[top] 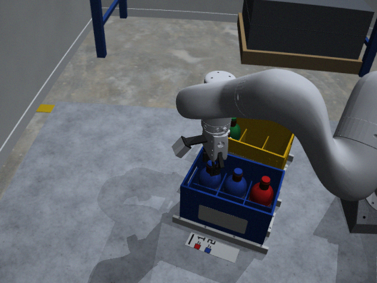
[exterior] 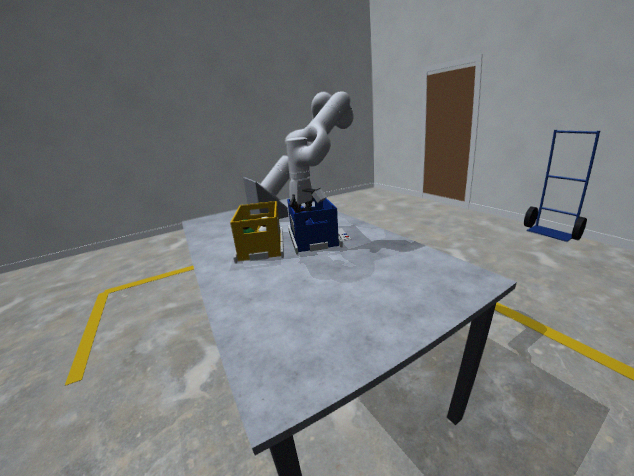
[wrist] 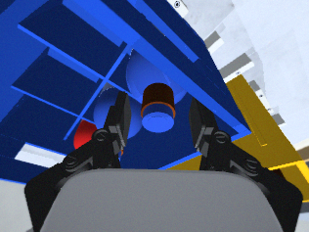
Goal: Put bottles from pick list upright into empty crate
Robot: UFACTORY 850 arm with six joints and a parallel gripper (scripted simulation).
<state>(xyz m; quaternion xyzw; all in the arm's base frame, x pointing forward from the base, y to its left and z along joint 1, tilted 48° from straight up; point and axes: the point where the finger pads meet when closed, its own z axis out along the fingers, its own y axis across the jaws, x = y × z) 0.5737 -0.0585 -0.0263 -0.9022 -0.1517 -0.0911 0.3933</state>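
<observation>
The blue crate is 7 cm to the left of my hand, 7 cm below it and 7 cm behind it. Also, from my hand: white-capped bottle 16 cm to the right, 7 cm below, 5 cm behind; yellow crate 16 cm to the right, 15 cm behind, 7 cm below; red-label bottle 16 cm behind, 7 cm below, 6 cm to the left.
</observation>
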